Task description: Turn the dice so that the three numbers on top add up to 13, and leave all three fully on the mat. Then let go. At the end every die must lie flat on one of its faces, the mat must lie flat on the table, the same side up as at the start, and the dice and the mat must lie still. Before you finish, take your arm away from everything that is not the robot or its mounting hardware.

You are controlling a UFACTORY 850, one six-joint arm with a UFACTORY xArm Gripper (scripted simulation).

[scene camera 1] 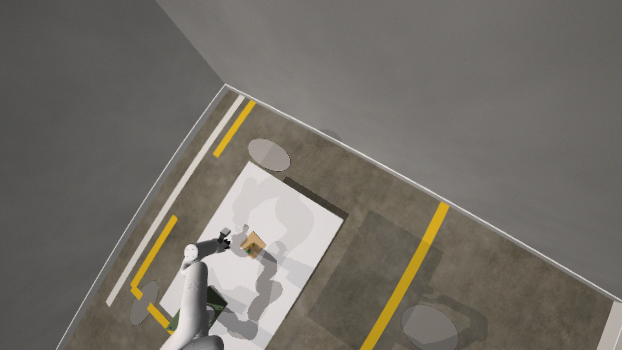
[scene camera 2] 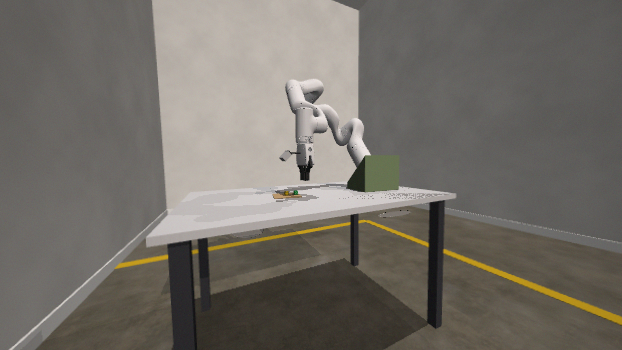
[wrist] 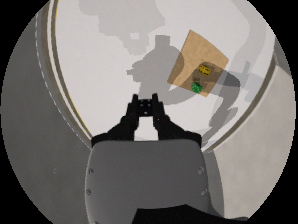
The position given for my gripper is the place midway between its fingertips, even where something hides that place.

Note:
In view: my gripper (wrist: 145,101) and a tan mat (wrist: 196,50).

